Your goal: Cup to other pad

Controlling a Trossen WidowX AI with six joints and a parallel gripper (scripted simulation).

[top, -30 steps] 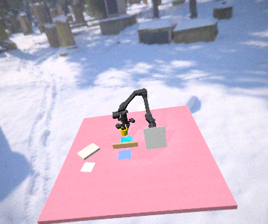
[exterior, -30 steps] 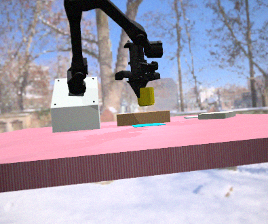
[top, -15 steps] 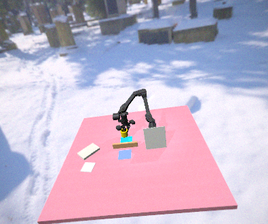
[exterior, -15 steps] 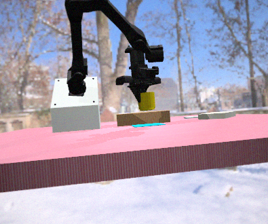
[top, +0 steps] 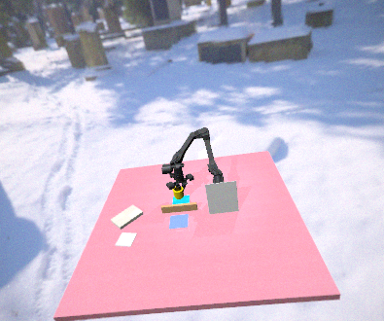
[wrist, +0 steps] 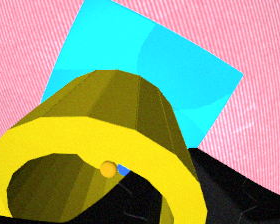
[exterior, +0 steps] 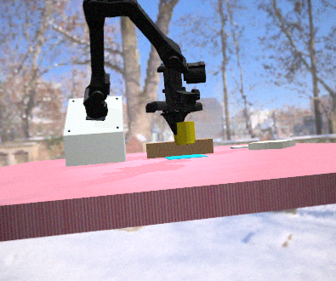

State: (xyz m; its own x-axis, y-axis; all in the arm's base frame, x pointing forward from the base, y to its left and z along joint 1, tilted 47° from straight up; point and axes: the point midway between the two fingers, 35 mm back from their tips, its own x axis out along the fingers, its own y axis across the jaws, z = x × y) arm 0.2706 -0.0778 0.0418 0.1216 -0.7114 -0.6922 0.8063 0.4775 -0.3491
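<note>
My gripper tip is 80 mm above the cyan pad, 20 mm to the right of it and 20 mm short of it. From my gripper tip the other things lie so: wooden bar: 110 mm to the left, 60 mm below, 10 mm ahead; then light blue pad: 210 mm to the left, 80 mm below; then yellow cup: 20 mm to the left, 20 mm ahead.
</note>
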